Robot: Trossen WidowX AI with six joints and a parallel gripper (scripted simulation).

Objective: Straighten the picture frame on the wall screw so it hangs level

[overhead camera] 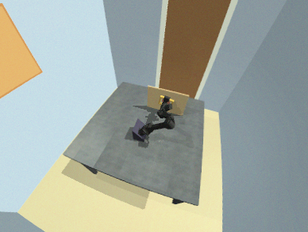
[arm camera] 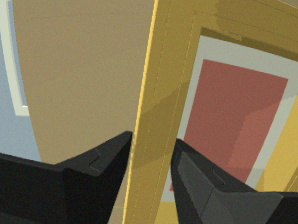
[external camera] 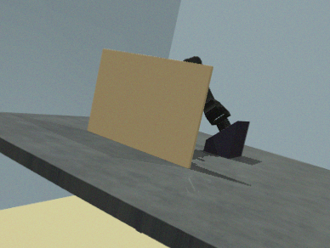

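The picture frame lies 1 cm ahead of my gripper tip and 5 cm below it. Also, from my gripper tip: wall board 2 cm ahead, 7 cm below.
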